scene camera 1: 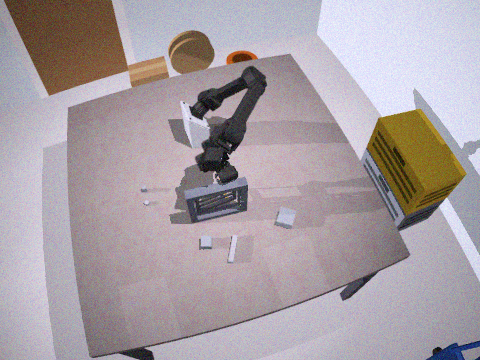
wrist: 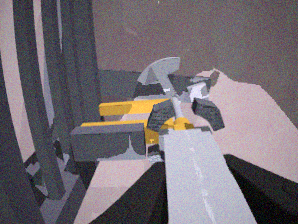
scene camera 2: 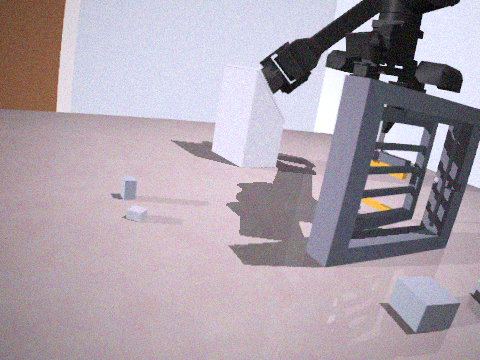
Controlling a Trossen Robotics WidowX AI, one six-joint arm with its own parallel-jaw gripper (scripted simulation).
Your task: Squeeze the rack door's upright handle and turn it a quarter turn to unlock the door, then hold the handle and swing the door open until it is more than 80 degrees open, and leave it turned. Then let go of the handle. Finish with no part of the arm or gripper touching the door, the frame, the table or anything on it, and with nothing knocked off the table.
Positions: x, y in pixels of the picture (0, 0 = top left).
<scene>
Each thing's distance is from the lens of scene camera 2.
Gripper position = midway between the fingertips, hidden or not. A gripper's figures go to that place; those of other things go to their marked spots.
my gripper [scene camera 2: 376, 130]: 53 cm
grey block [scene camera 2: 425, 305]: 32 cm
</scene>
